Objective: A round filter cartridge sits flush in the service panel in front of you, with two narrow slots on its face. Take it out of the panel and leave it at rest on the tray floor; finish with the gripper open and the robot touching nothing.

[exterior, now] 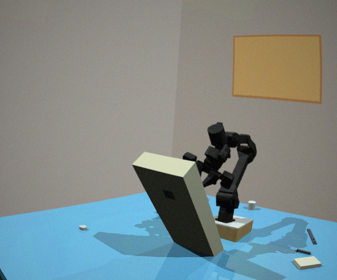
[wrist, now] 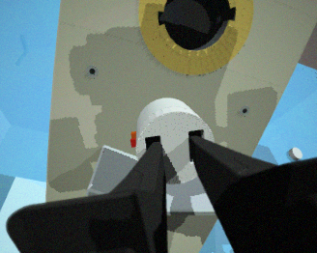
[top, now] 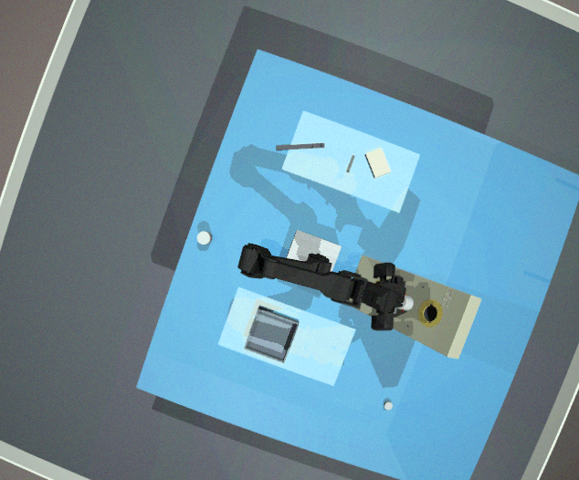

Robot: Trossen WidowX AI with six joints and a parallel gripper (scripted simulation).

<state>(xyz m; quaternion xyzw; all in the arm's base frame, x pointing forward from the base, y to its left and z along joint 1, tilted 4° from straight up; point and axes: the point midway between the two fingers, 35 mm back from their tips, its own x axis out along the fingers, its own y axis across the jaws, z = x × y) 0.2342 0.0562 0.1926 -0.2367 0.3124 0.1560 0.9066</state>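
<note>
The round grey filter cartridge is 10 mm below my gripper tip and 10 mm ahead of it. The rest, counted from my gripper tip: cream block 370 mm to the left, 250 mm behind, 240 mm below; grey square tray 340 mm to the right, 250 mm behind, 240 mm below.
</note>
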